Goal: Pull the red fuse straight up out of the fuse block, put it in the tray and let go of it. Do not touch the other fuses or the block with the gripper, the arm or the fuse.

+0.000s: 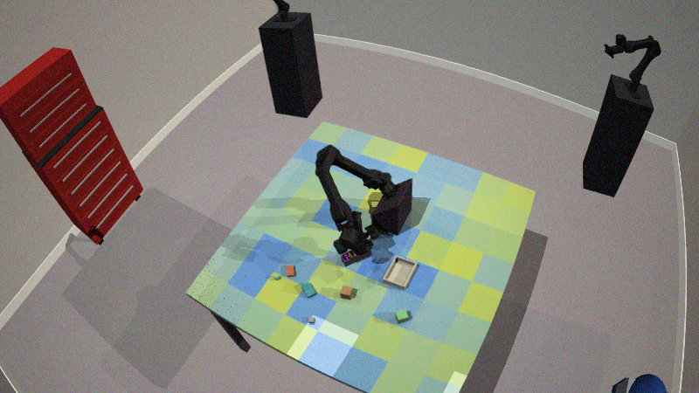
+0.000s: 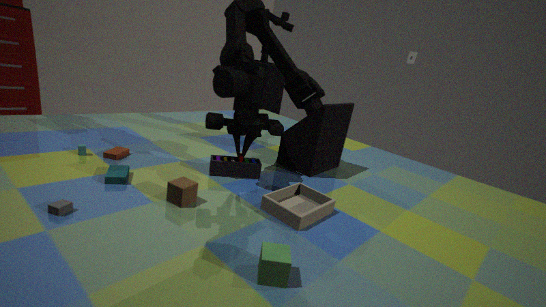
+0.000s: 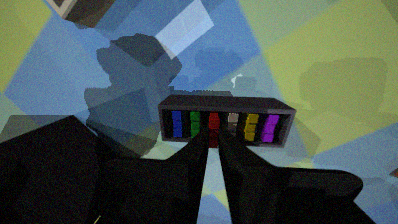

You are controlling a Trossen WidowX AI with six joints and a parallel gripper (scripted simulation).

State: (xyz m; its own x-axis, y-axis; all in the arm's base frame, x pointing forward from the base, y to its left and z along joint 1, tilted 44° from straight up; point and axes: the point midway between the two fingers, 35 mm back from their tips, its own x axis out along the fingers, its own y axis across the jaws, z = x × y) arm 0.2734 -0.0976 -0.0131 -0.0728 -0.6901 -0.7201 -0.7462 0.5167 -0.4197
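The tray is 30 mm ahead of my gripper tip, 200 mm to the left of it and 50 mm below it. From my gripper tip the other things lie so: red fuse (10 mm below).
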